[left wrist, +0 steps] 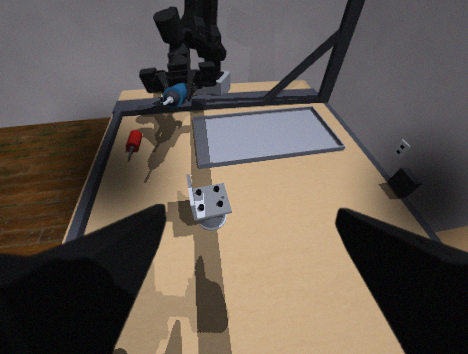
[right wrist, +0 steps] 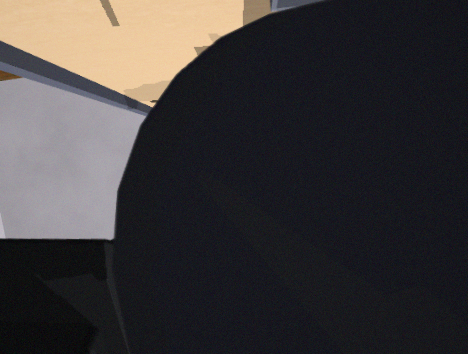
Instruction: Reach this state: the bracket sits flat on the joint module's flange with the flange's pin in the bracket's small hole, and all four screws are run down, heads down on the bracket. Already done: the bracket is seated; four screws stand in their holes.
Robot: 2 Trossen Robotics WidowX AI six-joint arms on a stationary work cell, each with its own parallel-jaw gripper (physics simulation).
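Frame: origin at the left arm's base, x right, y back, z down, level; millimetres.
Seen in the pictures: left gripper, fingertip midpoint: (left wrist: 252, 214) (right wrist: 282, 231); right gripper, fingertip midpoint: (right wrist: 253, 198).
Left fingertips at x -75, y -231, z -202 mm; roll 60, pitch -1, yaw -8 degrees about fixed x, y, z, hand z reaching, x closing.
A point is followed by its place in that frame.
The silver bracket (left wrist: 210, 198) @[x -150, y -400, z 39 mm] sits on the round joint module (left wrist: 213, 223) @[x -140, y -371, z 82 mm] near the middle of the left wrist view. Four dark screw heads show on its plate; how deep they sit I cannot tell. The pin is too small to make out. My left gripper (left wrist: 252, 214) @[x -74, y -231, z -203 mm] is open and empty, its fingers wide apart in the foreground. My right gripper (left wrist: 179, 101) @[x -268, y -615, z -35 mm] is shut on a blue power screwdriver (left wrist: 176, 94) @[x -243, y -552, z -88 mm], held above the far left of the table. In the right wrist view the dark round end of the power screwdriver (right wrist: 290, 180) hides most of the scene.
A red-handled screwdriver (left wrist: 134, 140) @[x -405, y -581, z 74 mm] lies at the left of the wooden table. A grey tray (left wrist: 272, 155) @[x -26, y -598, z 91 mm] lies behind the bracket, to the right. A dark frame rail (left wrist: 95, 182) @[x -440, y -436, z 87 mm] runs along the left edge, and a post (left wrist: 341, 52) @[x 163, y -937, z -71 mm] stands at the back right. A black block (left wrist: 404, 184) @[x 282, y -526, z 68 mm] is at the right edge.
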